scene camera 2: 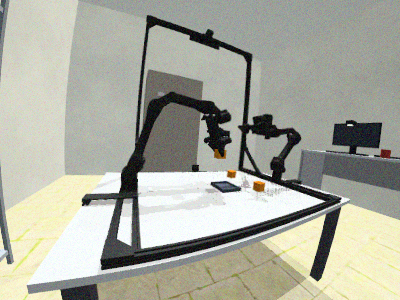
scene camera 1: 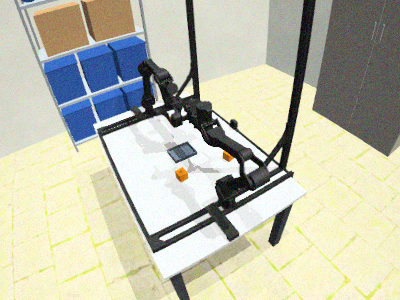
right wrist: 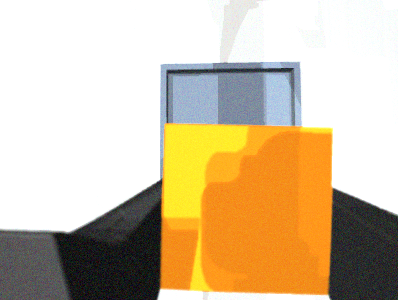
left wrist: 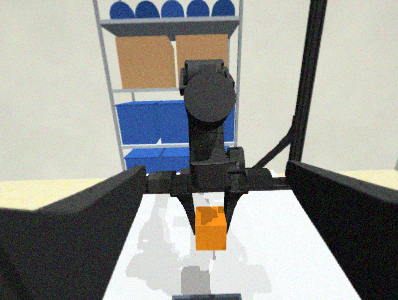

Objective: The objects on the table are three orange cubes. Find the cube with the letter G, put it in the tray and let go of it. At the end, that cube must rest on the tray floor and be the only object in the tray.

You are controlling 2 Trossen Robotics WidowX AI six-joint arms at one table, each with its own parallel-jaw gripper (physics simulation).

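Seen in the pictures: left gripper, between the fingertips: [scene camera 2: 242, 126] [scene camera 1: 182, 105] [left wrist: 215, 169]; right gripper, between the fingertips: [scene camera 2: 220, 155] [right wrist: 235, 187] [left wrist: 210, 233]; left arm's base, origin of its link: [scene camera 2: 276, 179] [scene camera 1: 227, 203]; right arm's base, origin of its link: [scene camera 2: 128, 189] [scene camera 1: 150, 112].
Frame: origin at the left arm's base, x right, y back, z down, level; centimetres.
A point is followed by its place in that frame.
My right gripper [scene camera 2: 219, 149] @[x 0.6, y -47.7, z -15.6 cm] [left wrist: 210, 233] @[x 0.6, y -47.7, z -15.6 cm] [right wrist: 235, 187] @[x 0.6, y -47.7, z -15.6 cm] is shut on an orange cube [scene camera 2: 220, 154] [left wrist: 210, 237] @[x 0.4, y -45.7, z -16.8 cm] [right wrist: 245, 210] @[x 0.6, y -48.0, z -18.9 cm], held above the table near the tray. No letter shows on its visible faces. The dark blue-grey tray [scene camera 1: 186, 156] @[x -0.2, y -37.9, z 0.4 cm] [scene camera 2: 218, 187] @[x -2.3, y -48.8, z 0.6 cm] [left wrist: 206, 297] @[x -0.2, y -48.3, z 0.2 cm] [right wrist: 230, 65] @[x -0.3, y -38.0, z 0.1 cm] has a bare floor where visible. One orange cube [scene camera 1: 181, 174] @[x -9.6, y -24.9, z -2.6 cm] [scene camera 2: 258, 186] @[x -10.4, y -28.8, z -1.0 cm] stands on the table beside the tray; another orange cube [scene camera 1: 228, 156] @[x 16.8, y -23.3, z -1.7 cm] [scene camera 2: 231, 174] @[x 16.3, y -27.1, z -0.7 cm] stands farther back. Their letters are unreadable. My left gripper [scene camera 2: 245, 128] @[x 0.1, y -35.0, z -32.6 cm] is open and empty, raised above the table.
A black frame with tall posts [scene camera 1: 300, 75] @[x 35.4, y -1.9, z -49.9 cm] [scene camera 2: 248, 110] @[x 34.0, y -1.8, z -52.3 cm] borders the white table [scene camera 1: 135, 185] @[x -31.1, y -35.1, z 1.9 cm] [scene camera 2: 175, 220] @[x -24.0, y -77.1, z 1.9 cm]. My left arm reaches across above the back cube in scene camera 1. A shelf rack with blue and brown boxes stands behind my right arm.
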